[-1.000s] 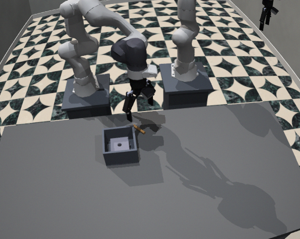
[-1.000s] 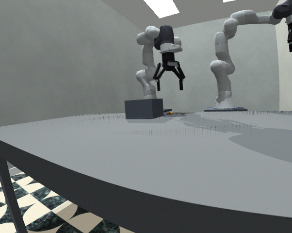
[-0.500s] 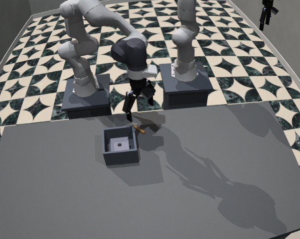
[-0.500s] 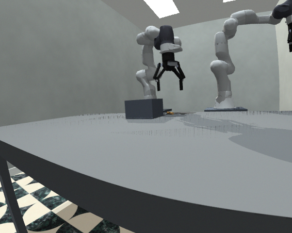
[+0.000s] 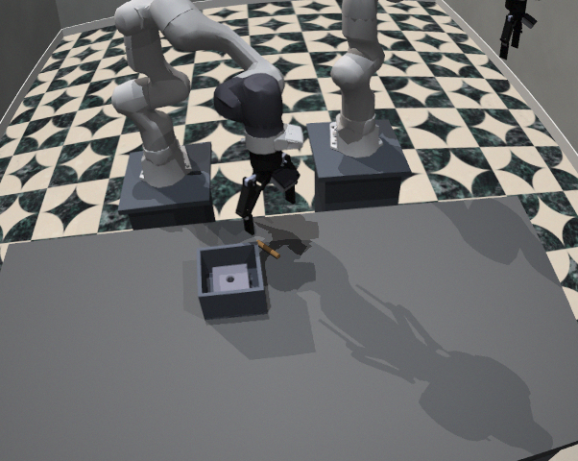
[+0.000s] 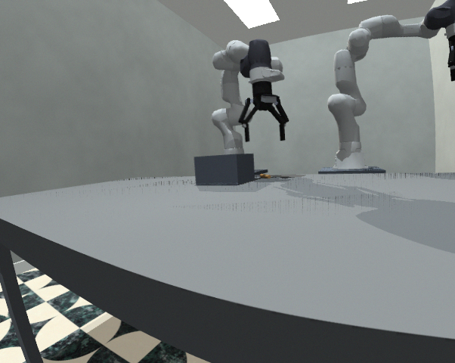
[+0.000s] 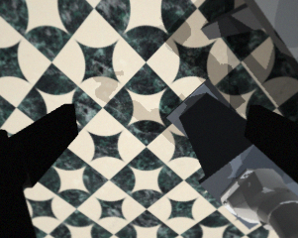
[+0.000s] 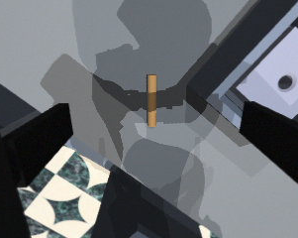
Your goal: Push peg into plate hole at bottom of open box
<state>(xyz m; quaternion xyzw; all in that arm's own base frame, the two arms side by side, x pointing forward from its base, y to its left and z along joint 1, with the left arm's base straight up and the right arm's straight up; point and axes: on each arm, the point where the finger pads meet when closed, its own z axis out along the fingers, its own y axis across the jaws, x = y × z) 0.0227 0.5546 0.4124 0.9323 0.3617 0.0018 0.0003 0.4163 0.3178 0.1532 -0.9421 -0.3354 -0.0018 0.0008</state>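
My right hand is 20 mm past the orange peg, 10 mm to the left of it and 150 mm above it. The rest, counted from my right hand: dark blue-grey box 110 mm ahead, 130 mm to the right, 130 mm below; pale plate 110 mm ahead, 130 mm to the right, 110 mm below.
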